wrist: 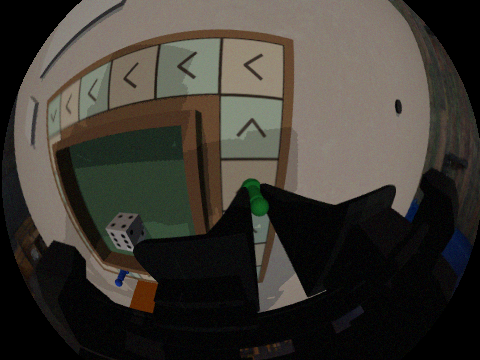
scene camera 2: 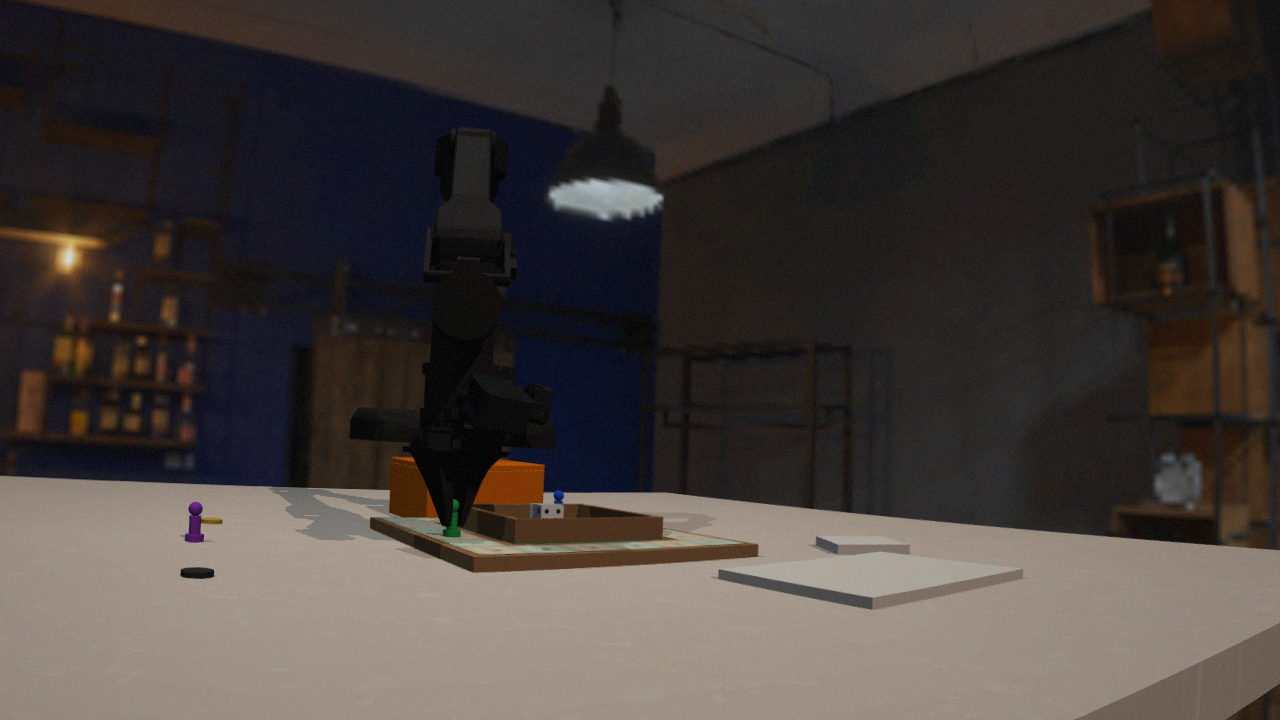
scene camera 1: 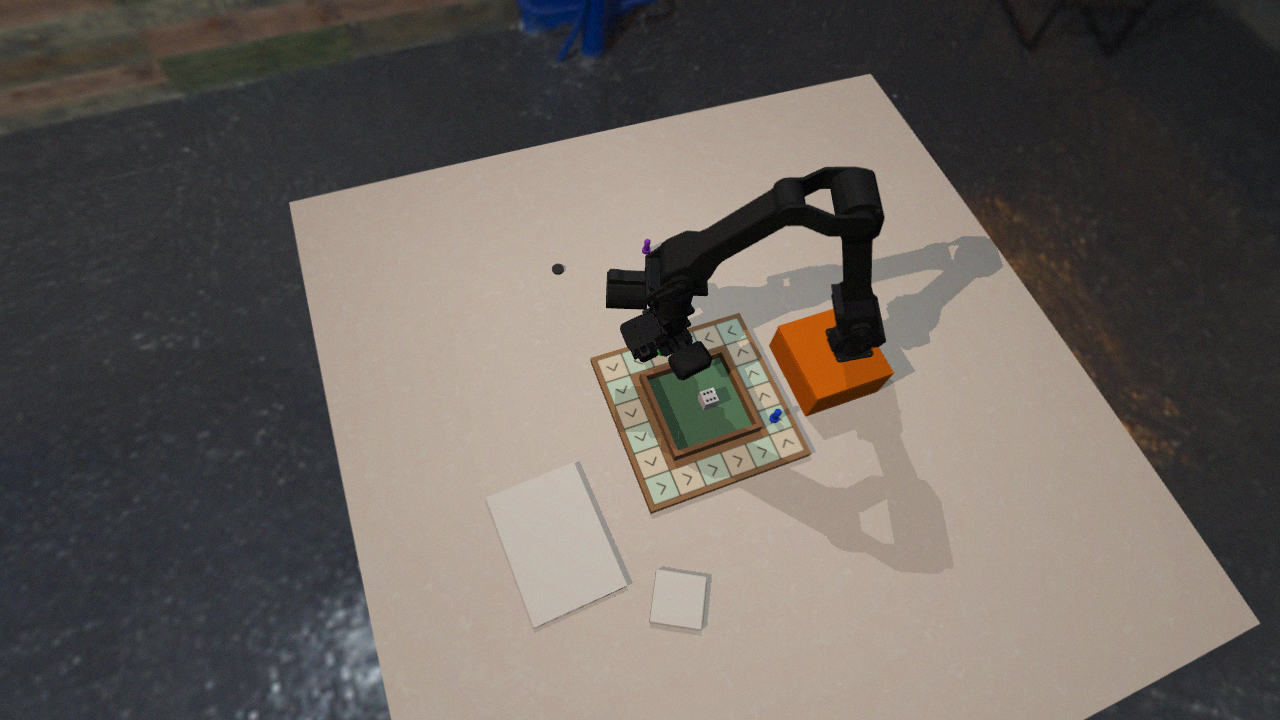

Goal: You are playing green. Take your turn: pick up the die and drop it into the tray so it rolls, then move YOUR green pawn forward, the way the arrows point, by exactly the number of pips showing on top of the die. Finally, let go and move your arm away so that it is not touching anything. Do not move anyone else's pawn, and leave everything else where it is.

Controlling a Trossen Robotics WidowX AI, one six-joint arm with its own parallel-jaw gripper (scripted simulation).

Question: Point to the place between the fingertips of the gripper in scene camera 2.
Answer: At 452,526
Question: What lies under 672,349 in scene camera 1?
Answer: The gripper.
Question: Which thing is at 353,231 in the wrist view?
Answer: The gripper.
